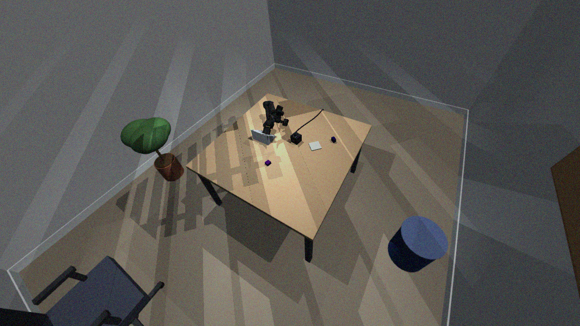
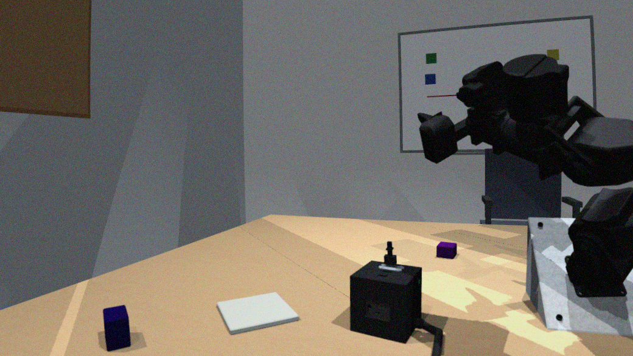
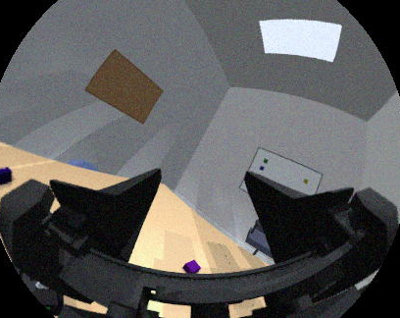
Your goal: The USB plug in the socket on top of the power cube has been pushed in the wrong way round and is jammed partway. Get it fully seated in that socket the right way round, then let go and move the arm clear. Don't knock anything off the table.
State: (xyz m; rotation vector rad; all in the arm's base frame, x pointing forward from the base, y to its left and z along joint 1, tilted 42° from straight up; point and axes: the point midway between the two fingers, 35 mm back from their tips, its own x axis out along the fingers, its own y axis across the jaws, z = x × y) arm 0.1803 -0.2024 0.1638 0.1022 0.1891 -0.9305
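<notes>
Now: gripper tip 7 cm short of the USB plug, 13 cm to the right of it and 22 cm above it. The rest, counted from my gripper tip: dark blue block 40 cm ahead, 29 cm to the left, 30 cm below; flat pad 27 cm ahead, 15 cm to the left, 31 cm below; USB socket 7 cm ahead, 13 cm to the left, 25 cm below.
</notes>
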